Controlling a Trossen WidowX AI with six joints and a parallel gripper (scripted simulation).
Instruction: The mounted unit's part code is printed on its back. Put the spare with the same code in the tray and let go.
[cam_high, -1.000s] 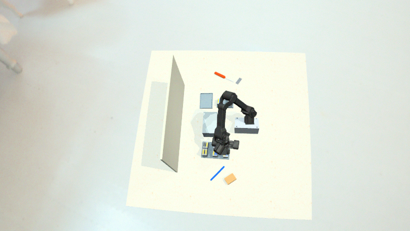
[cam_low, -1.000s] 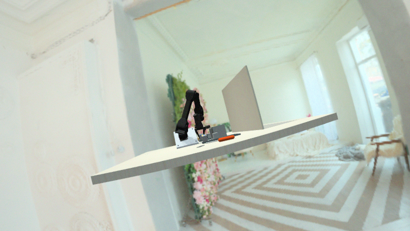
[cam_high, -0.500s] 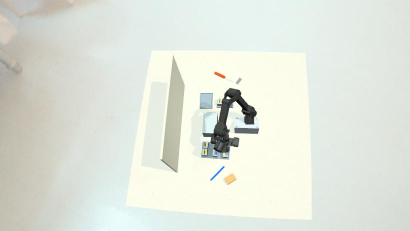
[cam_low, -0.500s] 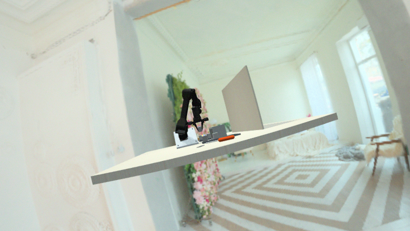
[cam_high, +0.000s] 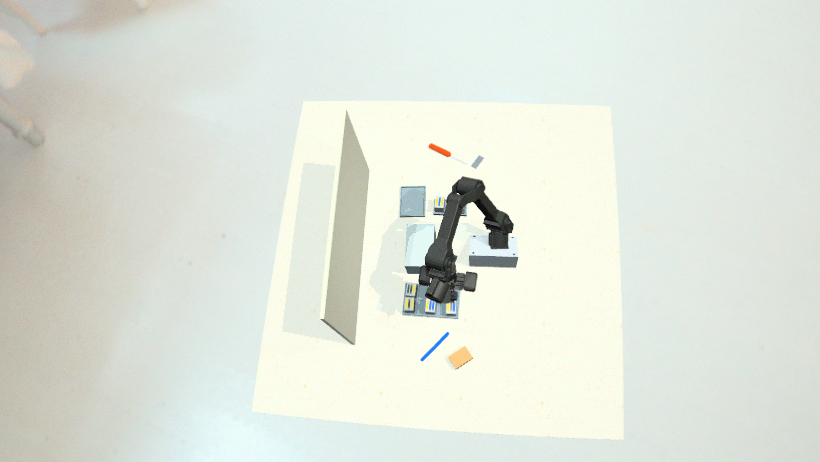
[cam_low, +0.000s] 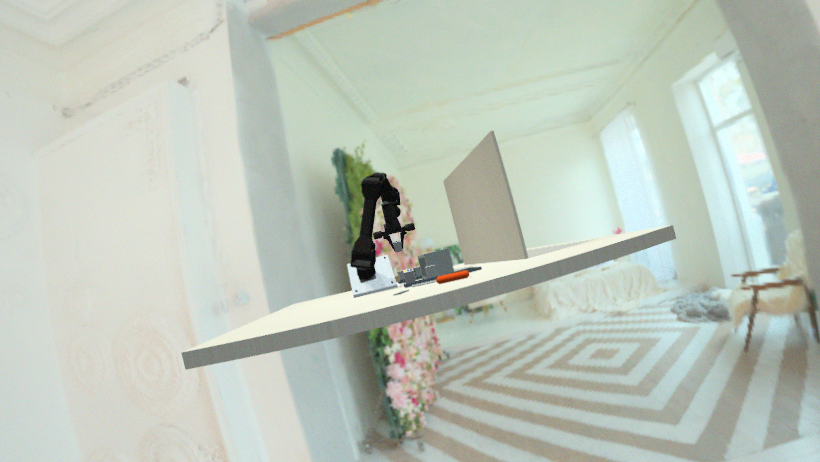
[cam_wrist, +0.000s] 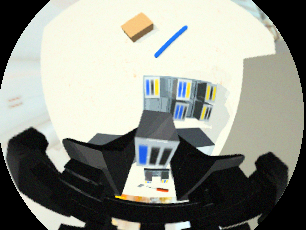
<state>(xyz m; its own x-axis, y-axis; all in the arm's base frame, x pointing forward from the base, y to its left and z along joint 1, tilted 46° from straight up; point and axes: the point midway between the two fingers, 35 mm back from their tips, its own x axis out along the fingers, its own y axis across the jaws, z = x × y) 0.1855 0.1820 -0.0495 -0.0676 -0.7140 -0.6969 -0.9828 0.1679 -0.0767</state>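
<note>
Now: gripper tip 380 mm to the left of the tray, 140 mm short of it and 140 mm above it. Round my gripper tip: orange block 230 mm to the left, 130 mm below, 30 mm behind; mounted unit 160 mm to the right, 100 mm below, 100 mm ahead; blue pen 180 mm to the left, 140 mm below, 60 mm ahead.
</note>
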